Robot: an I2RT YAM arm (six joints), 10 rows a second.
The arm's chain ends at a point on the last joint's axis. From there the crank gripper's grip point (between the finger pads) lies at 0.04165 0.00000 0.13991 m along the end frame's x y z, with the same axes.
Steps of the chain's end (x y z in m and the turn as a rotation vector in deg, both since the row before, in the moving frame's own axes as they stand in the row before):
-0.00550 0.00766 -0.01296 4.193 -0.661 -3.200
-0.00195 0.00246 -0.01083 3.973 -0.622 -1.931
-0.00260 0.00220 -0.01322 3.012 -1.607 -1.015
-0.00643 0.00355 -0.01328 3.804 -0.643 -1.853
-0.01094 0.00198 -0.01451 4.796 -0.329 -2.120
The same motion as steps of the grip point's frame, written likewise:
-0.00747 -0.00486 -0.01295 4.193 -0.661 -3.200
-0.00366 -0.00862 -0.01077 3.973 -0.622 -1.931
-0.00661 -0.00588 -0.01232 3.012 -1.607 -1.015
-0.00817 -0.00707 -0.01317 3.804 -0.643 -1.853
-0.01199 -0.01125 -0.01483 4.796 -0.329 -2.120

